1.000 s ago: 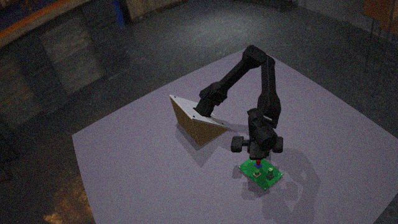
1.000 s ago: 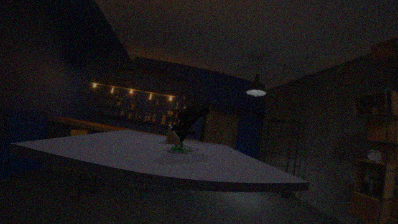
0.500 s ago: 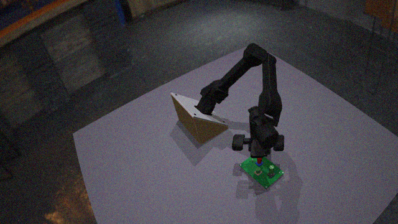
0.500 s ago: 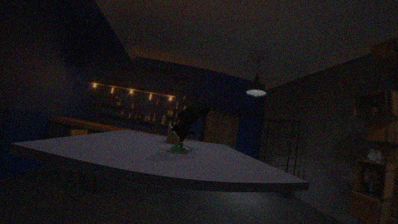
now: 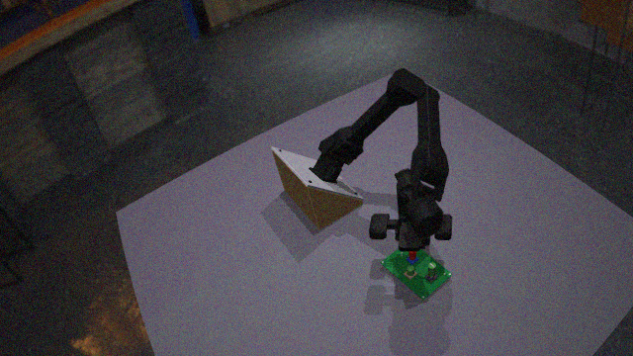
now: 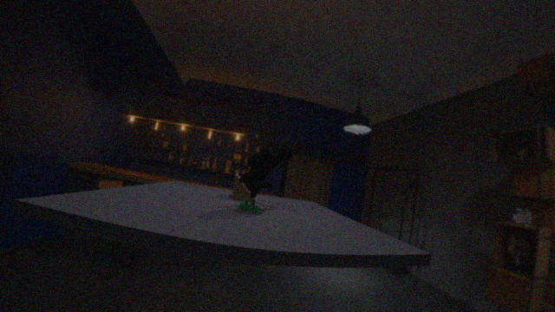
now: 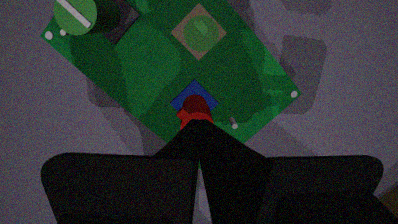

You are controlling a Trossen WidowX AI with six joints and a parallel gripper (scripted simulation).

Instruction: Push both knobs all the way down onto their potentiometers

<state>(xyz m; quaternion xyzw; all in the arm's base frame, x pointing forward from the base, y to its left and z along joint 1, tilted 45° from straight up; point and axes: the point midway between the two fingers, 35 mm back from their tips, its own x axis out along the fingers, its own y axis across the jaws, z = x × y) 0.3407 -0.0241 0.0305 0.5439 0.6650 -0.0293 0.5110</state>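
Now: gripper tip 10 mm above the red knob. Round my gripper tip: green knob (80 mm ahead, 10 mm to the right).
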